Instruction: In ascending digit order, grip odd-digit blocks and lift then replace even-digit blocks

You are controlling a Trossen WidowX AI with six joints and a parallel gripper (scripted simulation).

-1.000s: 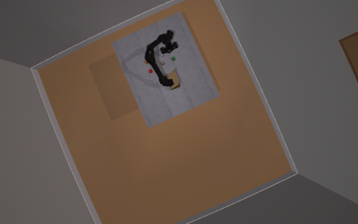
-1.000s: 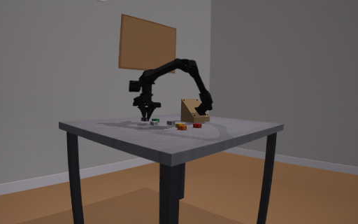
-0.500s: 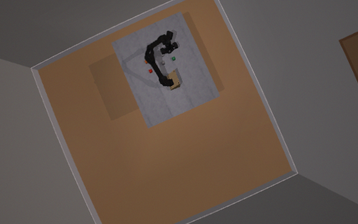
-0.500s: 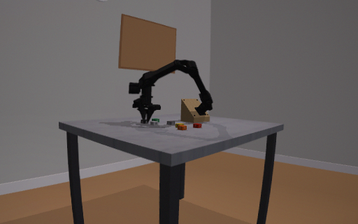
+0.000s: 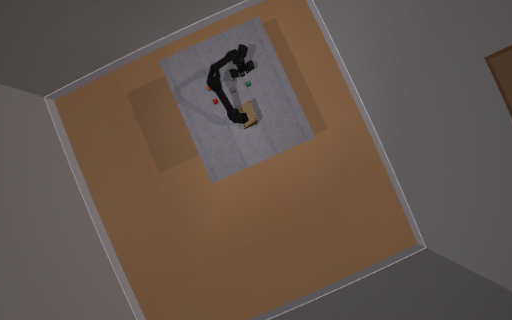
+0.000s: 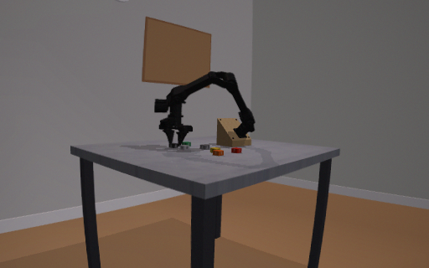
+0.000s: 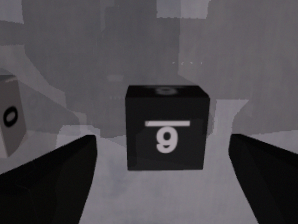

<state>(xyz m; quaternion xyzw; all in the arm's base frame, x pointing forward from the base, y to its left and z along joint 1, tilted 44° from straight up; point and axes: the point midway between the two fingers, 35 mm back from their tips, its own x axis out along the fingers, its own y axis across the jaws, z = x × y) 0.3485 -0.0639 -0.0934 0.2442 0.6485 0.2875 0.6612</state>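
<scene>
Now: gripper tip 1 cm short of the black block. Also, from my gripper tip: green block (8 cm behind, 1 cm to the right); white block (1 cm ahead, 8 cm to the left); grey block (9 cm behind, 12 cm to the left).
</scene>
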